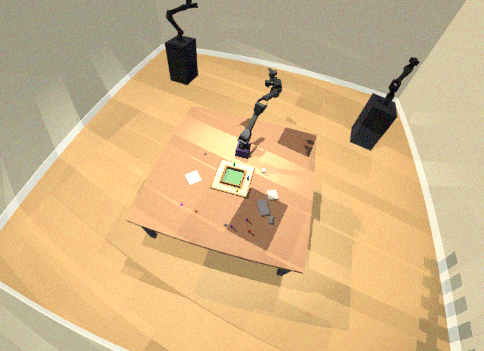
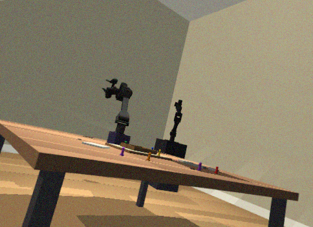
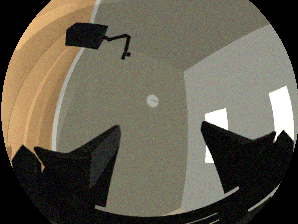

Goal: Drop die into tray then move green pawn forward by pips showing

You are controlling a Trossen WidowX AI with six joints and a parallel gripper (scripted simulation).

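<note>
My gripper tip is 700 mm short of the white die, 460 mm above it and 280 mm to the right of it. Round my gripper tip: blue pawn: 820 mm ahead, 450 mm below, 200 mm to the left; then green pawn: 750 mm ahead, 450 mm below, 50 mm to the left; then green tray: 860 mm ahead, 470 mm below, 90 mm to the left.
</note>
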